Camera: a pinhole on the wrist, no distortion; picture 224 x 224 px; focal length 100.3 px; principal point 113.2 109.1 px. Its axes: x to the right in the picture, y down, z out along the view. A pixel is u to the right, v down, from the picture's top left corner.
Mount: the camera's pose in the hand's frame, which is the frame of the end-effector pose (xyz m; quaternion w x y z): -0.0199 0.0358 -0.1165 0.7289 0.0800 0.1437 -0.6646
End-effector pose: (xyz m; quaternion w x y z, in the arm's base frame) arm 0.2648 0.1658 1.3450 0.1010 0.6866 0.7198 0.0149
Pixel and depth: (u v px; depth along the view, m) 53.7 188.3 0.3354
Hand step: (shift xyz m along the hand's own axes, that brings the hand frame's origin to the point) 0.2624 0.1483 0.2439
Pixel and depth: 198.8 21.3 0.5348
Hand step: -0.3947 -0.6090 0.2800
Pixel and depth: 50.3 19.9 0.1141
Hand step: -0.1142 0.0578 0.0216
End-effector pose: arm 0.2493 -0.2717 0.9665 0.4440 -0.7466 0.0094 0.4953
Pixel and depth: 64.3 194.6 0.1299
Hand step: 0.0986 0.0672 0.0181
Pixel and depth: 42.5 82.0 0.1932
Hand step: -0.0620 0.0998 0.1131
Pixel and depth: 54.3 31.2 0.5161
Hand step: -0.3871 0.1221 0.4972
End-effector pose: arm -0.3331 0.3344 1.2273 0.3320 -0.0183 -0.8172 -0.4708
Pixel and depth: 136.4 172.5 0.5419
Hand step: 0.3852 -0.2139 0.3310
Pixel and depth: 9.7 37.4 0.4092
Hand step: -0.2996 0.2789 0.4257
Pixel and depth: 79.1 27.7 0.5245
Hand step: -0.4014 -0.0011 0.4676
